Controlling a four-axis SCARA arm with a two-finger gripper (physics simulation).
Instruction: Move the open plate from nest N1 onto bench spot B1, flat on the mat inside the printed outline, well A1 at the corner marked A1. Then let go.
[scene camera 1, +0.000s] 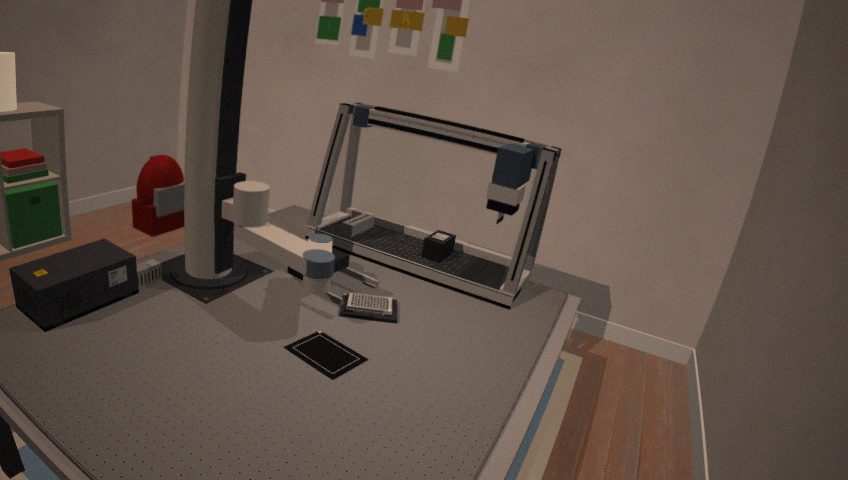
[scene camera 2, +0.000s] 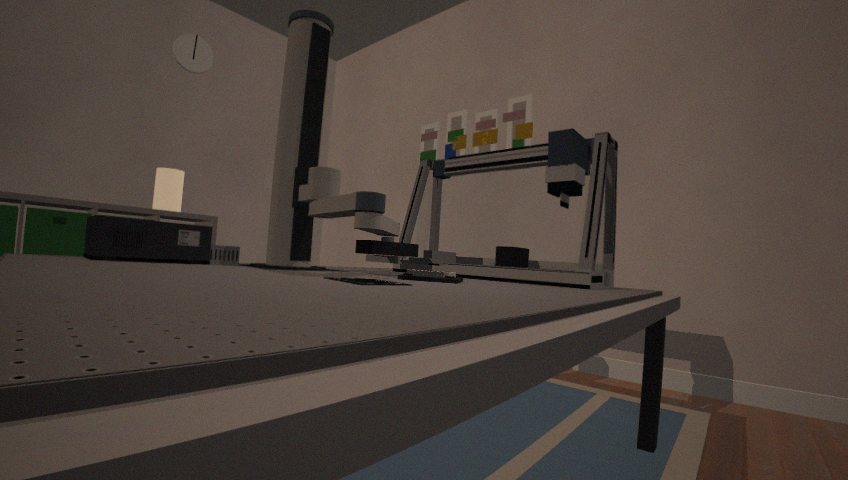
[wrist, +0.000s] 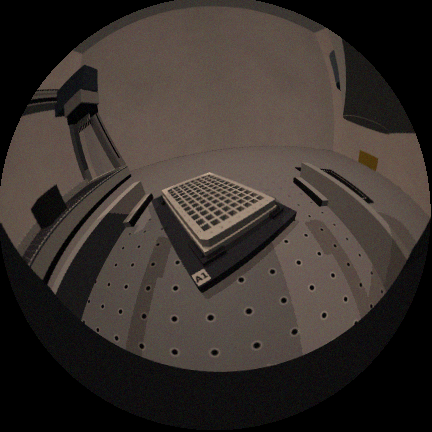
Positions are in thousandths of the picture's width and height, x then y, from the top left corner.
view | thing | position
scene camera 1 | my gripper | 425, 609
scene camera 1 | white well plate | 427, 632
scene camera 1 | black mat with printed outline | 390, 745
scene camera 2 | my gripper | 498, 545
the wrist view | my gripper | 513, 409
